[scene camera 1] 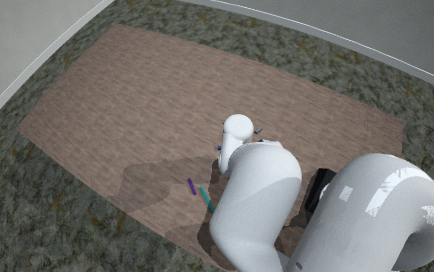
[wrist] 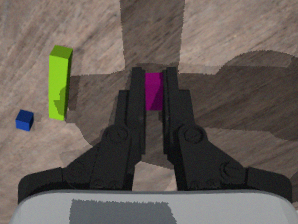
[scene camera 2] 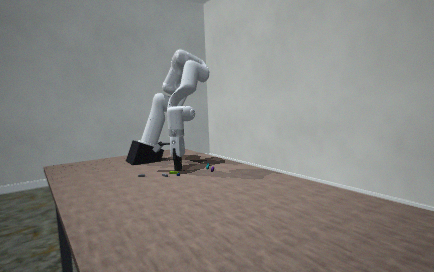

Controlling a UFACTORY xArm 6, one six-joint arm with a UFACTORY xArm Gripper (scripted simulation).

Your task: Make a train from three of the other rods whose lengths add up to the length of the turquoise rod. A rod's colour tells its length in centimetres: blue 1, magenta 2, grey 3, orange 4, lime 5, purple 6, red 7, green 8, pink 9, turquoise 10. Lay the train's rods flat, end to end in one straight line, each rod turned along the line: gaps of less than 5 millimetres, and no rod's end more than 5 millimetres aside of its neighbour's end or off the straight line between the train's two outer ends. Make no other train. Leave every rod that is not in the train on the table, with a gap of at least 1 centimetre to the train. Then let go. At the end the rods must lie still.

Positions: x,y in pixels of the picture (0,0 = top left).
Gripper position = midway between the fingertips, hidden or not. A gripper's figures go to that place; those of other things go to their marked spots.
Scene:
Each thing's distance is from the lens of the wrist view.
my gripper (wrist: pixel 154 86): 14 cm
lime rod (wrist: pixel 60 59): 13 cm

